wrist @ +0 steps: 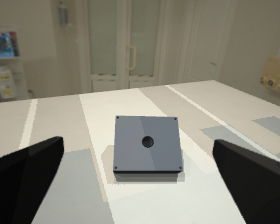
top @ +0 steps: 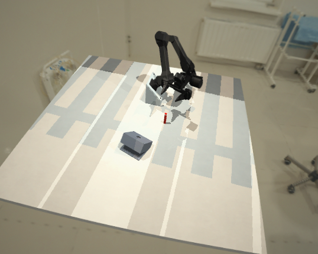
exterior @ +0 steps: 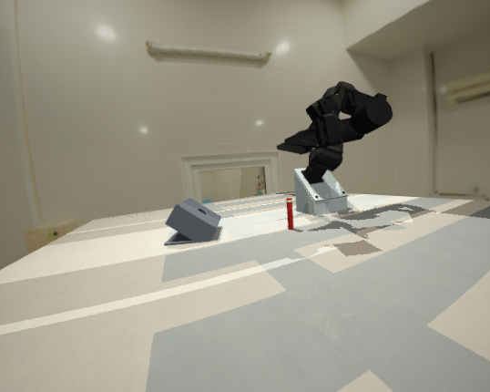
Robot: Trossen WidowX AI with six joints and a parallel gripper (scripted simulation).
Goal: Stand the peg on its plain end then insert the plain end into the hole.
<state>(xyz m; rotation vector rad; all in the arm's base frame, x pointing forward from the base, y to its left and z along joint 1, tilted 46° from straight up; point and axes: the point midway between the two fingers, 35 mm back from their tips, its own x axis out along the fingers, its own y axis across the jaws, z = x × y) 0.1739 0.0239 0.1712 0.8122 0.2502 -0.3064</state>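
Right now the red peg is 10 mm behind my gripper tip and 160 mm below it. Also, from my gripper tip: dark sloped panel 210 mm ahead, 110 mm to the right, 170 mm below.
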